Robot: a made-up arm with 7 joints.
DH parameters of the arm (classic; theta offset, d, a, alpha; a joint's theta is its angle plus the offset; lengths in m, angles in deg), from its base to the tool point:
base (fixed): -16.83 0 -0.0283 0
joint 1: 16.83 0.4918 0.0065 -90
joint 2: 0 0.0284 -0.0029 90
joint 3: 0 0.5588 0.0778 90
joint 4: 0 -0.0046 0.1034 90
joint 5: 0 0.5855 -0.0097 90
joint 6: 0 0.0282 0.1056 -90
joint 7: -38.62 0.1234 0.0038 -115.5
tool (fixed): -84.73 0.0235 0 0
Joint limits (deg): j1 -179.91..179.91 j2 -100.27..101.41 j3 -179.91..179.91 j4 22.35..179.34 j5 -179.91..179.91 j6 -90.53..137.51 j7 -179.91..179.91
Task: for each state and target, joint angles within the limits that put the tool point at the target. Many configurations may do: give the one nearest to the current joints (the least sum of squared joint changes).
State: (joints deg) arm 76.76 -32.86 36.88 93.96 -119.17 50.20 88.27
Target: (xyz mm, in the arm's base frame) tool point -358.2 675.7 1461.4
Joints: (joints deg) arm 80.57 4.88 41.07 119.53 -121.72 49.71 84.91
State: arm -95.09 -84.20 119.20 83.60 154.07 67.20 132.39
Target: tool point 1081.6 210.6 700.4
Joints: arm -126.63 -66.61 99.48 98.41 156.40 65.11 133.11
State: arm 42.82 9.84 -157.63 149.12 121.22 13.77 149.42
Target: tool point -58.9 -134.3 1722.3
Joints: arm 42.58 17.09 -158.85 137.24 123.56 3.85 148.84
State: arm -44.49 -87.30 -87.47 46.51 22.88 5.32 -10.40
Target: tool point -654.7 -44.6 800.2
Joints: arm -68.45 -92.27 -62.05 42.08 19.33 3.56 -10.54
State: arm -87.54 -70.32 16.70 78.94 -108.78 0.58 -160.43
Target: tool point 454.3 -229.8 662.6
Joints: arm -103.98 -49.88 59.73 37.75 -106.71 -0.64 -158.34
